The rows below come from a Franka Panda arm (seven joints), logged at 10 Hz.
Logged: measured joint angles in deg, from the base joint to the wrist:
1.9 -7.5 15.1 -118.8 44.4 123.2 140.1
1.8 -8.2 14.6 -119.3 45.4 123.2 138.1
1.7 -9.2 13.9 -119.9 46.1 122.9 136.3
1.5 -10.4 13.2 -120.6 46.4 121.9 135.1
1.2 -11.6 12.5 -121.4 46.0 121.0 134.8
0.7 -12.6 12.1 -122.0 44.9 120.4 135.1
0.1 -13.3 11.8 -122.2 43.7 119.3 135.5
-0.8 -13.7 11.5 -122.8 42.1 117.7 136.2
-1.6 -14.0 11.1 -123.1 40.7 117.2 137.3
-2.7 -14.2 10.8 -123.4 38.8 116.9 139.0
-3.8 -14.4 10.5 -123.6 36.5 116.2 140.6
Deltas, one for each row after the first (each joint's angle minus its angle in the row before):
-0.1 -0.7 -0.5 -0.5 1.0 0.0 -2.0
-0.1 -1.0 -0.7 -0.6 0.7 -0.3 -1.8
-0.2 -1.2 -0.7 -0.7 0.3 -1.0 -1.2
-0.3 -1.2 -0.7 -0.8 -0.4 -0.9 -0.3
-0.5 -1.0 -0.4 -0.6 -1.1 -0.6 0.3
-0.6 -0.7 -0.3 -0.2 -1.2 -1.1 0.4
-0.9 -0.4 -0.3 -0.6 -1.6 -1.6 0.7
-0.8 -0.3 -0.4 -0.3 -1.4 -0.5 1.1
-1.1 -0.2 -0.3 -0.3 -1.9 -0.3 1.7
-1.1 -0.2 -0.3 -0.2 -2.3 -0.7 1.6

